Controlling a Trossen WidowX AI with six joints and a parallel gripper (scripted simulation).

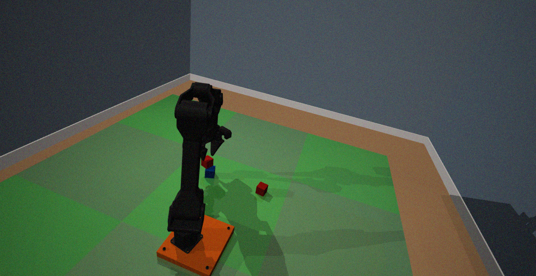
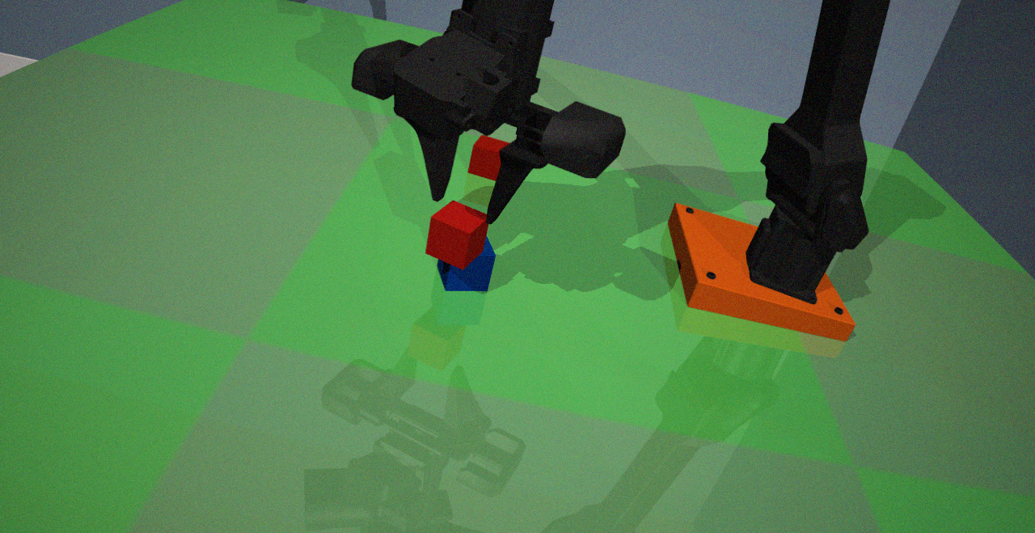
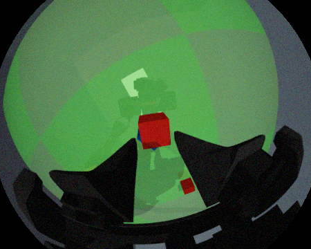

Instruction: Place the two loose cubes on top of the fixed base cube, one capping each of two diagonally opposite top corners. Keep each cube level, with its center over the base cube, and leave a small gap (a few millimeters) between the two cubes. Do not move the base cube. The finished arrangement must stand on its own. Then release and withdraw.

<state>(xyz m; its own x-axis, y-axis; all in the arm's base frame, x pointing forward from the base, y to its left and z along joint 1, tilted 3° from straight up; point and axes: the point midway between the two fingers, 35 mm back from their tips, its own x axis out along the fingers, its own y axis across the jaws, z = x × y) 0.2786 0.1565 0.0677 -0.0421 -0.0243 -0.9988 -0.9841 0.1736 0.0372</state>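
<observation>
Now: the blue base cube 2 cm to the right of my gripper tip and 5 cm below it.
</observation>
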